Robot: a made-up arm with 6 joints.
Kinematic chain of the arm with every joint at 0, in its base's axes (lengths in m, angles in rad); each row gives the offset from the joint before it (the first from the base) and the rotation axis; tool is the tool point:
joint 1: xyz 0 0 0.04 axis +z
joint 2: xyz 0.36 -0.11 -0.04 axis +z
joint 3: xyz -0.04 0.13 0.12 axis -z
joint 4: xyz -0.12 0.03 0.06 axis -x
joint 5: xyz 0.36 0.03 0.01 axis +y
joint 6: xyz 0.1 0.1 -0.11 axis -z
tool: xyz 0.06 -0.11 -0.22
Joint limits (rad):
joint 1: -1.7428..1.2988
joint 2: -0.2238..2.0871
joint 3: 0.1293..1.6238
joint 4: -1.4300..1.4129
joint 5: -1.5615..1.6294
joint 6: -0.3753..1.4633
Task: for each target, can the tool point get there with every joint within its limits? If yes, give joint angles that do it. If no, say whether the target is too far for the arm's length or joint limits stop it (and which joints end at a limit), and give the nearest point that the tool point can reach.
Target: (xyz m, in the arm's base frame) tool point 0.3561 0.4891 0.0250
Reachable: yes | joints 0.3438 1.2232 0.5202 -0.6167 -0.7412 0.9368
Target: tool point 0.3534 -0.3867 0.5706
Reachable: no: joint limits stop it (at a limit: joint 5, joint 6) | nearest point 0.3534 -0.3867 0.3890 | short by 0.182 m
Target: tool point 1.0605 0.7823 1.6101
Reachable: no: too far | nearest point 0.7332 0.5409 0.3886 | short by 1.287 m
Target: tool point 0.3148 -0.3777 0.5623
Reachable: no: joint limits stop it (at a limit: joint 5, joint 6) | nearest point 0.3148 -0.3777 0.3890 | short by 0.173 m
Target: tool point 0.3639 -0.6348 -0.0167
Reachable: yes | joints -0.6470 0.2192 1.2874 -0.5933 -0.5523 1.0543
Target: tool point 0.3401 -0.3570 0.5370
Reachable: no: joint limits stop it (at a limit: joint 5, joint 6) | nearest point 0.3401 -0.3570 0.3890 | short by 0.148 m
